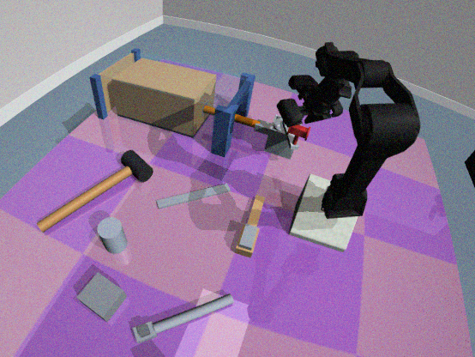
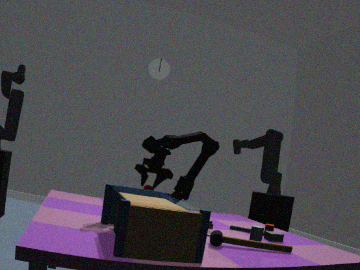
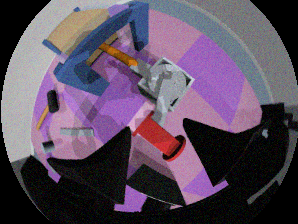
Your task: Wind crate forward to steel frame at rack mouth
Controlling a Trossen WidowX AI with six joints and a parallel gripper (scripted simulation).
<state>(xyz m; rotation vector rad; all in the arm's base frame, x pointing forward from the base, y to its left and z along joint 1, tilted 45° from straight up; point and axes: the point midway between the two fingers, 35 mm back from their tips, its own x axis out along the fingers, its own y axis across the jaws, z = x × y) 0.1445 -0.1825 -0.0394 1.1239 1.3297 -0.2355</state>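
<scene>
Now: the red knob 10 mm behind my gripper tip, 10 mm to the left of it and 30 mm below it. The rest, counted from my gripper tip: grey winch (10 mm ahead, 90 mm to the right, 130 mm below); then blue frame (190 mm ahead, 80 mm to the right, 50 mm below); then grey crank handle (20 mm to the right, 60 mm below).
</scene>
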